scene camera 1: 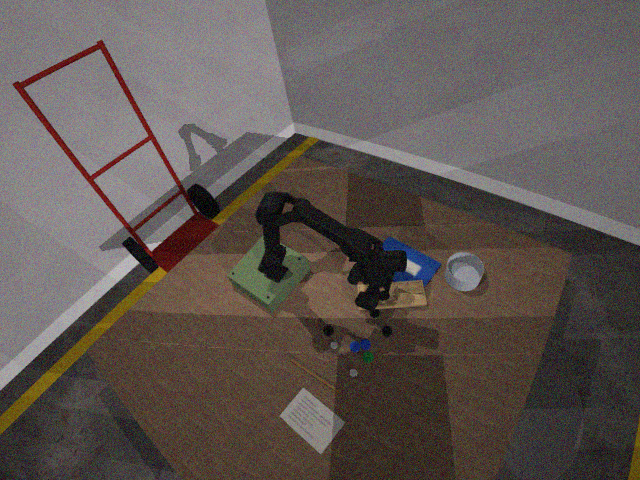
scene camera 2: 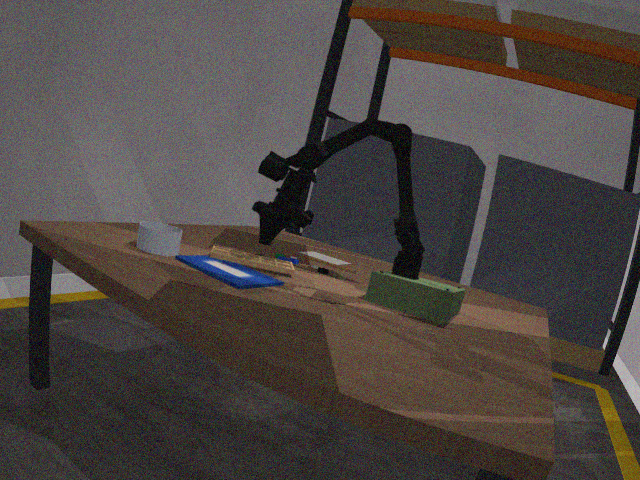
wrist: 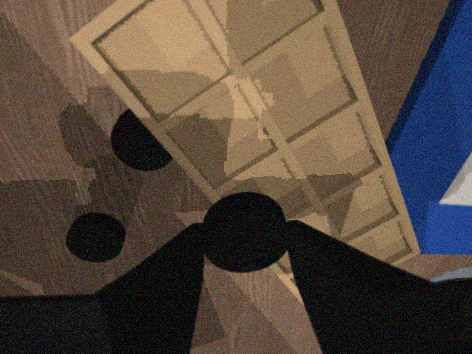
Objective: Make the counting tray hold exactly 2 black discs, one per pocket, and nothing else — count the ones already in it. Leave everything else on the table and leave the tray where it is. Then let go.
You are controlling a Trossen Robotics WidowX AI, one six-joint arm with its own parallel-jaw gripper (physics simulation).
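Observation:
My gripper (scene camera 1: 374, 302) (scene camera 2: 280, 233) (wrist: 245, 232) is shut on a black disc (wrist: 244, 232) and holds it above the near side of the wooden counting tray (scene camera 1: 425, 294) (scene camera 2: 214, 249) (wrist: 369, 117). The tray pockets that show in the wrist view hold no disc; some are partly hidden by the fingers and the held disc. One black disc (scene camera 1: 374, 313) (wrist: 140, 142) lies on the table against the tray's outer long side. A second black disc (scene camera 1: 386, 330) (wrist: 95, 237) lies a little farther out. A third black disc (scene camera 1: 328, 329) (scene camera 2: 323, 270) lies nearer the arm's base.
Two blue discs (scene camera 1: 354, 346), a green disc (scene camera 1: 368, 356) and two grey discs (scene camera 1: 333, 345) (scene camera 1: 353, 372) lie near the black ones. A blue folder (scene camera 1: 392, 245) (scene camera 2: 253, 282) (wrist: 425, 125) lies beside the tray, a round bowl (scene camera 1: 464, 271) (scene camera 2: 159, 238) beyond. A stick (scene camera 1: 312, 372) and paper (scene camera 1: 312, 421) lie farther off.

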